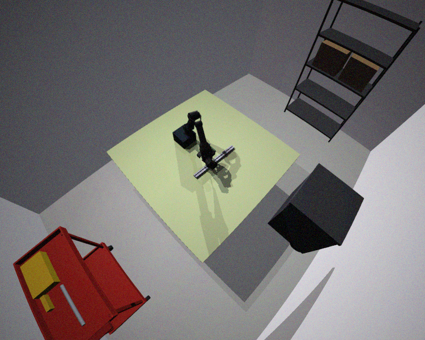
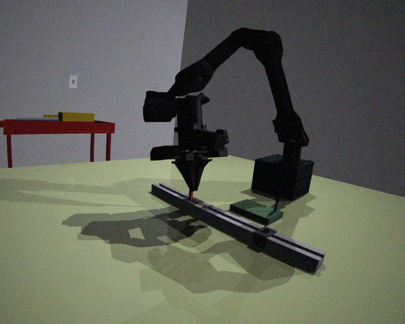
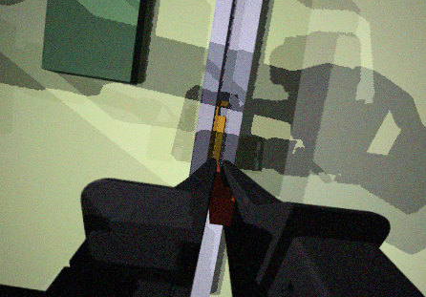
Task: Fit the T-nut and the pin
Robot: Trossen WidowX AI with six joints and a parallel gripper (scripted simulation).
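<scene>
The blue pin lies 11 cm behind my gripper tip, 16 cm to the left of it and 2 cm below it. Also, from my gripper tip: green tray (10 cm behind, 14 cm to the left, 4 cm below); brass T-nut (2 cm to the left).
</scene>
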